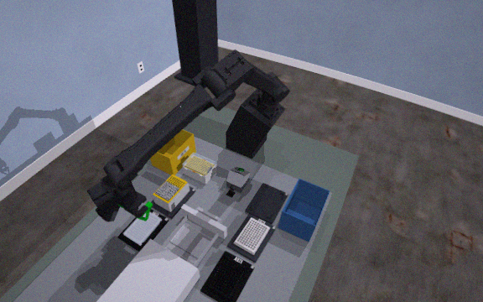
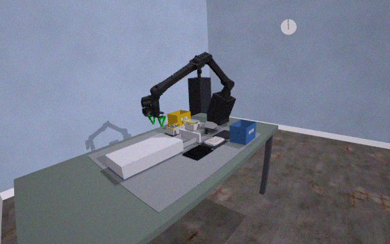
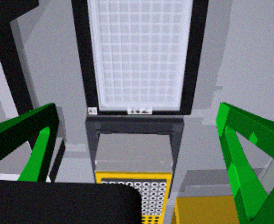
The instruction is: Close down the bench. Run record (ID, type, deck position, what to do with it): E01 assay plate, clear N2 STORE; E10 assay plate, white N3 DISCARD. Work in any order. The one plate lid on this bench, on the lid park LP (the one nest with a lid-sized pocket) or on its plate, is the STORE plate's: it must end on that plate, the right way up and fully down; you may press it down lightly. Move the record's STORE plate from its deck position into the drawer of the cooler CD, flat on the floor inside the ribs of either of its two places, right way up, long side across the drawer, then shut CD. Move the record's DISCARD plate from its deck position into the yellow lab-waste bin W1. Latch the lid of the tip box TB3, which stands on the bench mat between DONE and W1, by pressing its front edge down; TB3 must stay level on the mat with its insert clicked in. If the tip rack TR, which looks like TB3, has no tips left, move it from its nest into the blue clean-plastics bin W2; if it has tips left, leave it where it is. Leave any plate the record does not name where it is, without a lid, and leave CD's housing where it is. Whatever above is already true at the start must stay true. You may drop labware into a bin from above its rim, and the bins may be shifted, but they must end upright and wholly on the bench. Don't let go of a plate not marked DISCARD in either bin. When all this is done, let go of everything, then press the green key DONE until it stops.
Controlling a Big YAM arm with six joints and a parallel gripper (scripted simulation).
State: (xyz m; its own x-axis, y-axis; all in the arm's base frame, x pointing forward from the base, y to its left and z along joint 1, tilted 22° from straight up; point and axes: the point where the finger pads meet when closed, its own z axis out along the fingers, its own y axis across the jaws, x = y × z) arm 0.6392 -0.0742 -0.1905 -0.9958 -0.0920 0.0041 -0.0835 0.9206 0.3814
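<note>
My hand is 100 mm above the plate lid. Also, from my hand: black nest: 120 mm below; tip rack TR: 180 mm behind, 20 mm to the right, 70 mm below; clear plate: 110 mm below.
</note>
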